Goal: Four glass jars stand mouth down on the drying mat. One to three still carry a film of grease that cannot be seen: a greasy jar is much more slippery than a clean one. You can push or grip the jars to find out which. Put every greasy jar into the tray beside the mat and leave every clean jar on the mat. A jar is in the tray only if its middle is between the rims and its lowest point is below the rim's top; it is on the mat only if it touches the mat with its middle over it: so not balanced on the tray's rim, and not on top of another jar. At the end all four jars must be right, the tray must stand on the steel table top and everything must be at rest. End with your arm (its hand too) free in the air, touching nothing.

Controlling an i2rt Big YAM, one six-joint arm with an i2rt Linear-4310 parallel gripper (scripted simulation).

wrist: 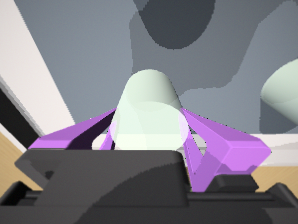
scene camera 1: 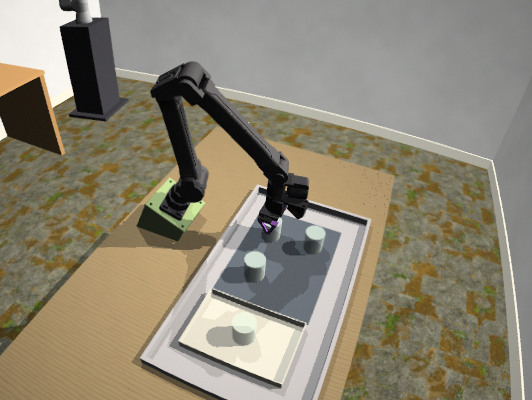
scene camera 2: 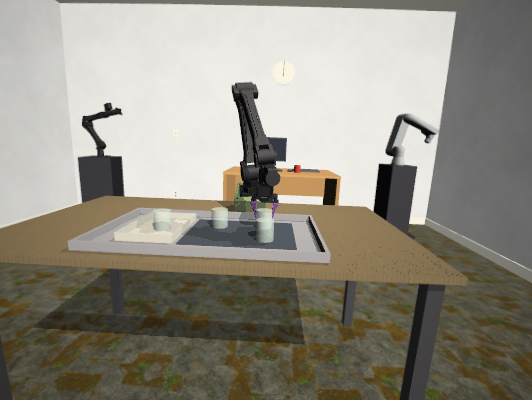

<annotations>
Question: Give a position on a drying mat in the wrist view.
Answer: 218, 64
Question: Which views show the cream tray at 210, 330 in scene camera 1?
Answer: Scene camera 1 and scene camera 2 only.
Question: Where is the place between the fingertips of the gripper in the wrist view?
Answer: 149, 112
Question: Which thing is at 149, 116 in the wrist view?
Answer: A glass jar.
</annotations>
